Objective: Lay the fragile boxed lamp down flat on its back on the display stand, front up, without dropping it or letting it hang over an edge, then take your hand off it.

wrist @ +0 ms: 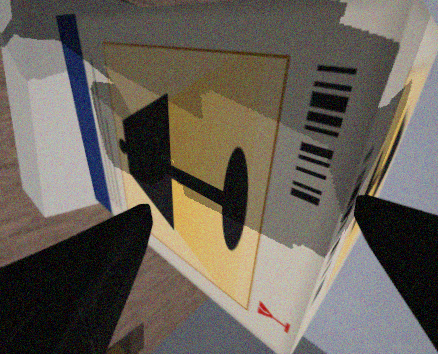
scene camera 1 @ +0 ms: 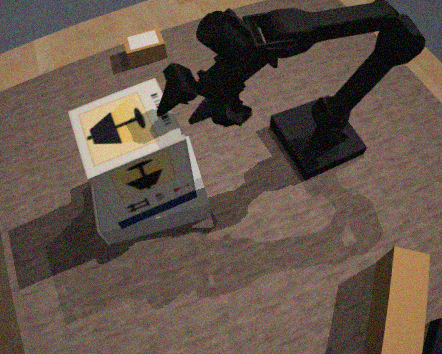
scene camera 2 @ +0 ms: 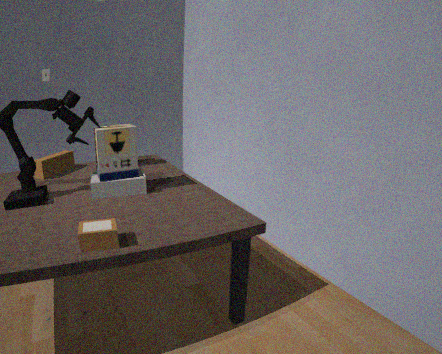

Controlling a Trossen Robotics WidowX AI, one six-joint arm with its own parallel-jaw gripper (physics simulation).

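Where they show: gripper, fingertip midpoint: [wrist: 251, 209] [scene camera 1: 174, 118] [scene camera 2: 94, 136]; arm's base, link origin: [scene camera 1: 323, 142] [scene camera 2: 29, 190].
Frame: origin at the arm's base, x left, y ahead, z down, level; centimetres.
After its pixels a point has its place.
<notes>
The boxed lamp [scene camera 1: 120, 125] {x -1.1, y 45.5, z -25.9 cm} [scene camera 2: 116, 150] {x -9.4, y 45.4, z -16.5 cm} [wrist: 200, 125] {x 1.1, y 35.7, z -19.1 cm}, white with yellow lamp pictures and a blue band low down, stands upright in a low white open-topped tray [scene camera 1: 165, 223] {x 8.0, y 43.6, z 0.3 cm} [scene camera 2: 118, 186] {x -11.2, y 45.1, z -1.0 cm} [wrist: 65, 150] {x -4.6, y 34.7, z -3.6 cm}. My gripper [scene camera 1: 175, 118] {x -1.8, y 35.7, z -22.6 cm} [scene camera 2: 94, 135] {x -1.8, y 35.7, z -22.6 cm} [wrist: 251, 209] {x -1.8, y 35.7, z -22.6 cm} is open and holds nothing. In scene camera 1 one fingertip overlaps the box's top near the barcode and the other is off its arm-side edge. In the wrist view the box's barcoded end lies between the fingers; contact cannot be told. I cannot tell which object is the display stand.
A small wooden block [scene camera 1: 146, 52] {x -48.2, y 35.7, z -0.6 cm} [scene camera 2: 98, 241] {x -57.1, y 35.6, z 0.6 cm} with a white top stands near the table edge. A long wooden block [scene camera 1: 406, 300] {x 42.9, y 3.8, z -7.3 cm} [scene camera 2: 57, 165] {x 42.9, y 8.3, z -1.5 cm} stands on the far side of the robot's black base [scene camera 1: 320, 140] {x 1.7, y 2.8, z -4.6 cm} [scene camera 2: 26, 197] {x -11.1, y 1.7, z -0.3 cm}. The wooden table [scene camera 1: 280, 280] {x 28.0, y 23.3, z 3.7 cm} [scene camera 2: 185, 220] {x -43.7, y 66.1, z 3.7 cm} carries them.
</notes>
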